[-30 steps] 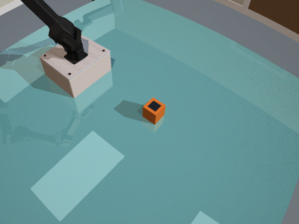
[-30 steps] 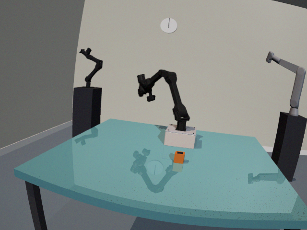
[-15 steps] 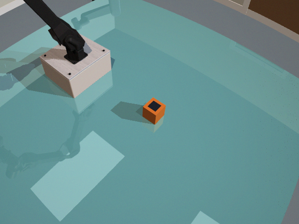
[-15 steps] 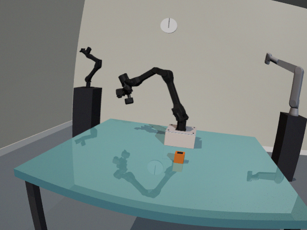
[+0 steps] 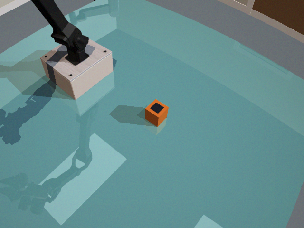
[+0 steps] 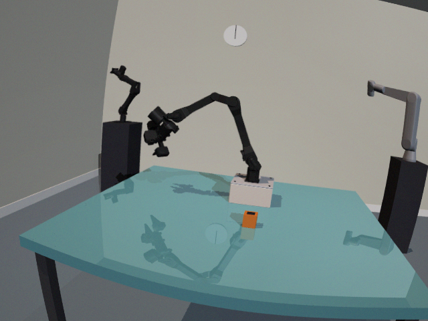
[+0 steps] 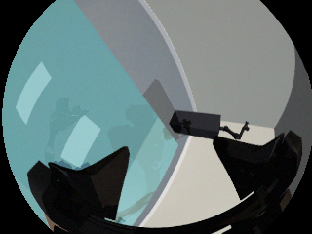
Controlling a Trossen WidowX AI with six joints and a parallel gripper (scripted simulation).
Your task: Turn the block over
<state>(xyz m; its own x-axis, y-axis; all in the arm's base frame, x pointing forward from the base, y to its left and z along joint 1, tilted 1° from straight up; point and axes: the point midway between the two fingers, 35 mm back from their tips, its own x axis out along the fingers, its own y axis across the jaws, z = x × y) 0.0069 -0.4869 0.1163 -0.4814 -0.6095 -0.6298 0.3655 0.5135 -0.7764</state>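
My gripper tip is now 54 cm to the right of the orange block, 34 cm short of it and 15 cm above it.
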